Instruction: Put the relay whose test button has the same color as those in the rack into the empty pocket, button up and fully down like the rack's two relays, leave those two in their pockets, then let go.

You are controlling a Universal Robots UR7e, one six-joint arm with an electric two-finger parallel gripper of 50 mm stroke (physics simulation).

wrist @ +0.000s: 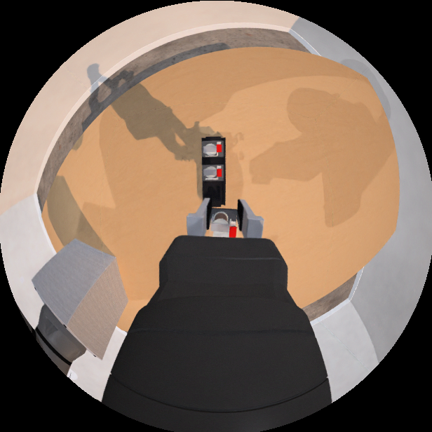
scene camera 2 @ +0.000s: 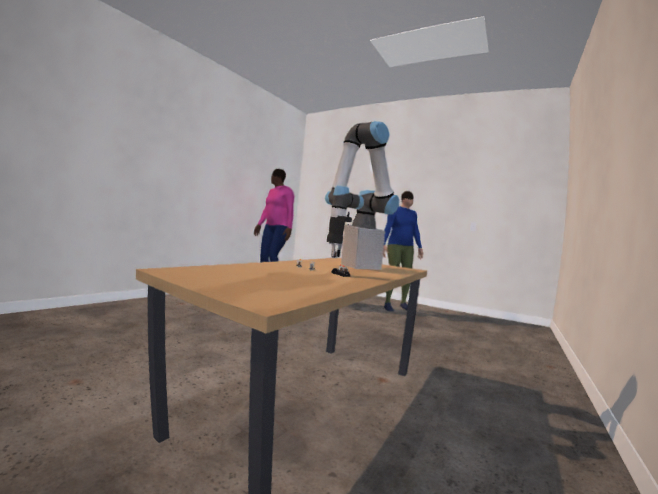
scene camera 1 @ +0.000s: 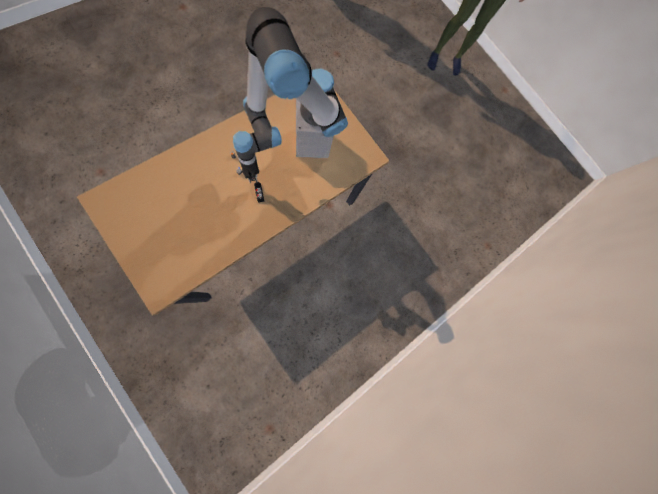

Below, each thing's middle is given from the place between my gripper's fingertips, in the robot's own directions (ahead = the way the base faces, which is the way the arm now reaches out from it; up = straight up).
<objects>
I see my gripper 7 cm above the black rack (wrist: 215, 189) and 4 cm to the right of it. The rest, counted from my hand: red-button relay (wrist: 224, 222): 1 cm to the right, 1 cm above.
</objects>
